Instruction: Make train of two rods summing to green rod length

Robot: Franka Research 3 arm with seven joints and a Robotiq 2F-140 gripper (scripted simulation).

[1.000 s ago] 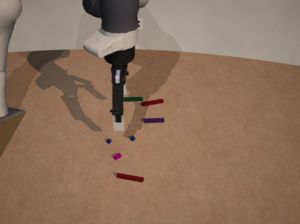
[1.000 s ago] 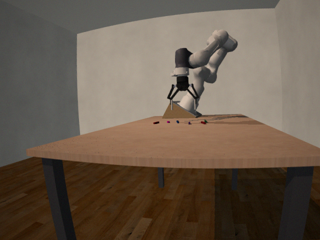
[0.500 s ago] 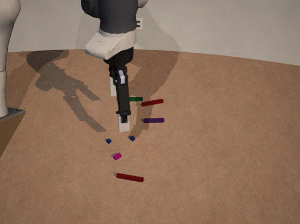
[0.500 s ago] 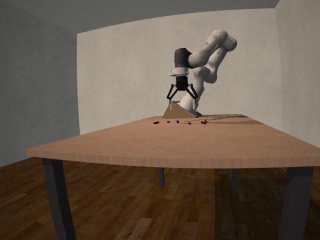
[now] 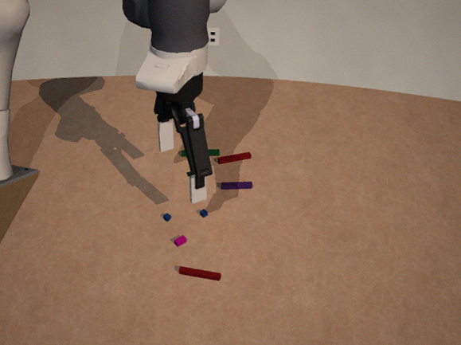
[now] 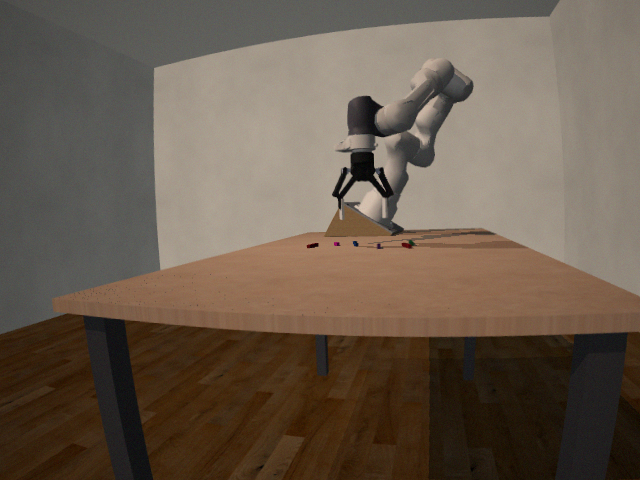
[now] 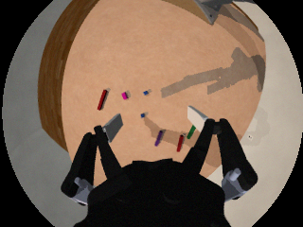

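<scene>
My hand is 9 cm to the left of the magenta rod and 9 cm above it. Also, from my hand: purple rod: 10 cm ahead, 9 cm below, 5 cm to the left; green rod: 15 cm to the left, 9 cm below, 2 cm ahead.
</scene>
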